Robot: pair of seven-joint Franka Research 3 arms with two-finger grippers.
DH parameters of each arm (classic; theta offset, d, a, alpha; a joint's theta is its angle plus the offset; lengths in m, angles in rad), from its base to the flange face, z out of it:
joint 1: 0 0.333 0 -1.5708
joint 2: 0 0 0 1.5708
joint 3: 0 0.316 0.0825 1.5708
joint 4: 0 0 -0.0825 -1.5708
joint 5: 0 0.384 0 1.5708
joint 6: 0 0 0.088 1.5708
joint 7: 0 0.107 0 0
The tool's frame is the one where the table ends.
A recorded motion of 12 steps. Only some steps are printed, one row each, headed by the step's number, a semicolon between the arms.
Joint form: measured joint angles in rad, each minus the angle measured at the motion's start. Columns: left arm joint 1, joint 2, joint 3, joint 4, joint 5, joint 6, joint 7; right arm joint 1, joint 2, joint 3, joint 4, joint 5, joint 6, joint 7.
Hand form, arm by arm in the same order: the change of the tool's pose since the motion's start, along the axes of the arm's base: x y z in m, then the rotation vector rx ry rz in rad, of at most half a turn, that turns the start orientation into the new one. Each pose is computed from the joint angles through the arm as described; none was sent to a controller.
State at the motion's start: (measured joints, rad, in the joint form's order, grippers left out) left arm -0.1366 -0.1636 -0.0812 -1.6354 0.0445 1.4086 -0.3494; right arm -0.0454 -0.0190 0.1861 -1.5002 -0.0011 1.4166 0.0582
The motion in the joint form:
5: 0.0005 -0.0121 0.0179 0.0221 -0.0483 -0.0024 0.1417; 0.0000 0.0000 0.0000 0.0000 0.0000 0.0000 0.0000
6: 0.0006 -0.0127 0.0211 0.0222 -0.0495 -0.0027 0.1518; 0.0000 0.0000 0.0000 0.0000 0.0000 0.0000 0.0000
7: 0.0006 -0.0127 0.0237 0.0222 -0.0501 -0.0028 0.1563; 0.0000 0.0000 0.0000 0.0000 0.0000 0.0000 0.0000
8: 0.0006 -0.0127 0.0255 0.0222 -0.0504 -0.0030 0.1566; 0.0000 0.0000 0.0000 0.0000 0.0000 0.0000 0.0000
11: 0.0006 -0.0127 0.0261 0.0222 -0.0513 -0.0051 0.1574; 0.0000 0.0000 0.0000 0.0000 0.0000 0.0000 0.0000
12: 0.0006 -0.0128 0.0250 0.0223 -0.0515 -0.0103 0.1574; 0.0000 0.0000 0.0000 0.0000 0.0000 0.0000 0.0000
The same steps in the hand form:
5: -0.0039 0.0045 0.0156 -0.0612 -0.0150 -0.1291; 0.0000 0.0000 0.0000 0.0000 0.0000 0.0000
6: -0.0038 0.0061 0.0159 -0.0633 -0.0149 -0.1361; 0.0000 0.0000 0.0000 0.0000 0.0000 0.0000
7: -0.0036 0.0074 0.0159 -0.0645 -0.0146 -0.1381; 0.0000 0.0000 0.0000 0.0000 0.0000 0.0000
8: -0.0034 0.0083 0.0159 -0.0651 -0.0143 -0.1367; 0.0000 0.0000 0.0000 0.0000 0.0000 0.0000
11: -0.0036 0.0086 0.0157 -0.0659 -0.0121 -0.1369; 0.0000 0.0000 0.0000 0.0000 0.0000 0.0000
12: -0.0043 0.0081 0.0154 -0.0652 -0.0071 -0.1378; 0.0000 0.0000 0.0000 0.0000 0.0000 0.0000

